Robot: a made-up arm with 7 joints.
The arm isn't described. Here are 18 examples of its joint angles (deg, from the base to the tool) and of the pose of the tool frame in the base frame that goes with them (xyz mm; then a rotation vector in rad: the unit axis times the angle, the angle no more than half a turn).
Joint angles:
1: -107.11 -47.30 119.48 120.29 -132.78 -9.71 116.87
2: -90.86 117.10 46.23 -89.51 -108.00 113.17 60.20
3: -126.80 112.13 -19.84 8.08 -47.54 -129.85 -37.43
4: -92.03 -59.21 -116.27 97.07 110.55 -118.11 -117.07
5: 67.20 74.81 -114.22 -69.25 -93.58 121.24 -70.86
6: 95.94 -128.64 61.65 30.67 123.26 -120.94 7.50
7: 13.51 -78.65 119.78 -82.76 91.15 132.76 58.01
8: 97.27 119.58 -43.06 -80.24 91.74 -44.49 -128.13
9: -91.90 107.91 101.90 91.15 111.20 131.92 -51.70
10: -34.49 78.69 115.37 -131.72 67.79 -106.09 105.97
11: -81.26 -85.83 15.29 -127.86 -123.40 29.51 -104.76
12: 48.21 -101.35 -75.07 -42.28 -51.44 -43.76 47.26
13: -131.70 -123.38 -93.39 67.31 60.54 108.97 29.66
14: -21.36 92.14 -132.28 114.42 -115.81 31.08 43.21
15: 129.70 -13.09 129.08 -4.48 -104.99 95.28 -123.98
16: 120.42 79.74 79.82 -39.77 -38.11 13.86 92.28
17: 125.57 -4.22 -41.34 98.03 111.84 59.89 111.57
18: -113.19 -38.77 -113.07 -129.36 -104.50 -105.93 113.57
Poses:
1: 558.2 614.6 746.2 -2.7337 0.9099 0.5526
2: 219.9 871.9 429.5 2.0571 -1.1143 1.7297
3: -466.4 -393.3 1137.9 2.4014 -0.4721 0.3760
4: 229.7 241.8 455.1 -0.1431 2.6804 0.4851
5: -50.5 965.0 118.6 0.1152 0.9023 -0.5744
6: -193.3 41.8 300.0 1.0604 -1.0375 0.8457
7: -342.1 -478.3 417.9 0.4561 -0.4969 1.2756
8: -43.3 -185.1 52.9 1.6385 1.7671 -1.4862
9: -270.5 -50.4 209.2 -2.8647 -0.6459 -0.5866
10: 89.8 583.7 186.3 0.2298 -1.2366 1.5925
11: -312.3 745.7 -175.0 0.2427 2.9175 -0.8316
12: 585.6 286.9 930.9 2.6852 -0.2952 -0.2397
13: 70.5 -226.2 293.0 -0.3418 -0.7774 1.7224
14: 429.5 -249.2 -219.3 0.5079 -0.8166 -0.7900
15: 375.0 -1071.1 966.0 1.4540 0.2302 -2.0022
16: 508.0 -555.3 696.0 0.8015 -1.5283 1.5457
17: 207.4 -73.5 402.1 0.9089 2.3950 -0.7370
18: -441.0 -528.3 906.6 0.4362 1.4880 -0.4317
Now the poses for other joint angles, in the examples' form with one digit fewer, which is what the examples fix.
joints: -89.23 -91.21 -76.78 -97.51 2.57 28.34 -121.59
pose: -493 -526 1050 0.208 1.027 2.447
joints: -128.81 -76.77 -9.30 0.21 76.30 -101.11 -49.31
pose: -110 -293 745 2.221 -0.276 -0.817
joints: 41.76 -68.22 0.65 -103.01 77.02 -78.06 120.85
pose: 227 -485 625 -1.427 -0.121 0.237
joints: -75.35 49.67 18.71 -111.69 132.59 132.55 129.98
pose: 215 429 651 -0.034 2.212 1.795
